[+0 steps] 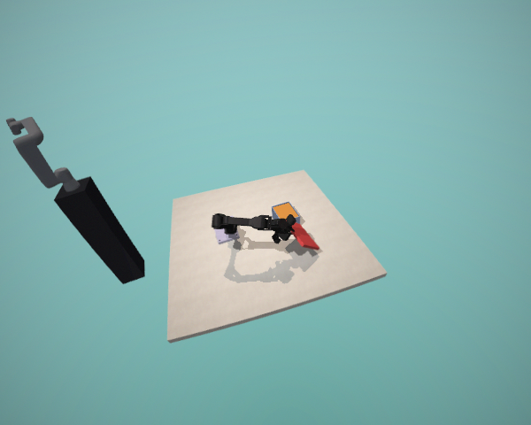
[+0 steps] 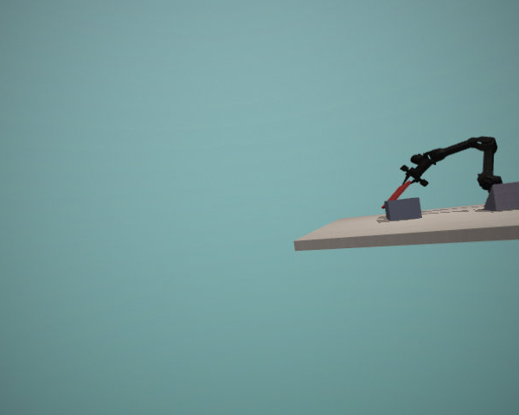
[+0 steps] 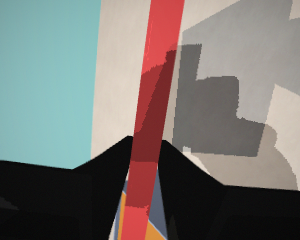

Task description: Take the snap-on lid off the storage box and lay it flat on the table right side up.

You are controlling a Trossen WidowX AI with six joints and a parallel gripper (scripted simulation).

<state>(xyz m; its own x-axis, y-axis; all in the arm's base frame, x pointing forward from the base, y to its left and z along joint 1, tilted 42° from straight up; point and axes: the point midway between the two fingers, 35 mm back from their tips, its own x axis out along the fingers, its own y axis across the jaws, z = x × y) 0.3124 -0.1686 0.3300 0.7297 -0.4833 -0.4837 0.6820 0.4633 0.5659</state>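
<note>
My gripper tip is 60 mm short of the red lid, 10 mm to the right of it and 60 mm above it. The rest, counted from my gripper tip: storage box (90 mm ahead, 290 mm to the left, 140 mm below).
</note>
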